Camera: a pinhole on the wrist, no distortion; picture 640 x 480 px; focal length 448.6 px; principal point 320.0 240.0 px. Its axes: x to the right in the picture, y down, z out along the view. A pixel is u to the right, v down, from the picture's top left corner.
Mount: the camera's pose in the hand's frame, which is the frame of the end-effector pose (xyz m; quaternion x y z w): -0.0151 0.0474 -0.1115 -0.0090 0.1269 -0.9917 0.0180
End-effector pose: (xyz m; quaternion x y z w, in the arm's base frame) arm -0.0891 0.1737 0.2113 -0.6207 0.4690 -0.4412 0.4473
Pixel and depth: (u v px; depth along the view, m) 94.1 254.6 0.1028
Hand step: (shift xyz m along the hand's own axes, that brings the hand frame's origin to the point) 0.0390 0.0203 -0.0136
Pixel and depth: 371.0 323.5 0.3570
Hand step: -0.0454 -0.1081 0.2177
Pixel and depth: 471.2 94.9 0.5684
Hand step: -0.1999 0.0750 0.4874
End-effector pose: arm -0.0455 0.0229 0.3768 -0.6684 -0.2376 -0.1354 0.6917
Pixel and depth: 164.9 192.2 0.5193
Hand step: 0.1741 -0.0228 0.4026
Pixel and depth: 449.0 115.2 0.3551
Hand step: -0.1125 0.0498 0.2584
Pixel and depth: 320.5 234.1 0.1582
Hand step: -0.0118 0.0096 0.0421
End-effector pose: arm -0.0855 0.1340 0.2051 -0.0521 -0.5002 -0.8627 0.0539
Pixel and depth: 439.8 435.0 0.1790
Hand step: -0.0563 -0.0747 0.0427
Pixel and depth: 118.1 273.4 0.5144
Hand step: 0.2290 -0.1102 0.3735
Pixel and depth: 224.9 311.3 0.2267
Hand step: 0.0392 -0.0426 0.0981
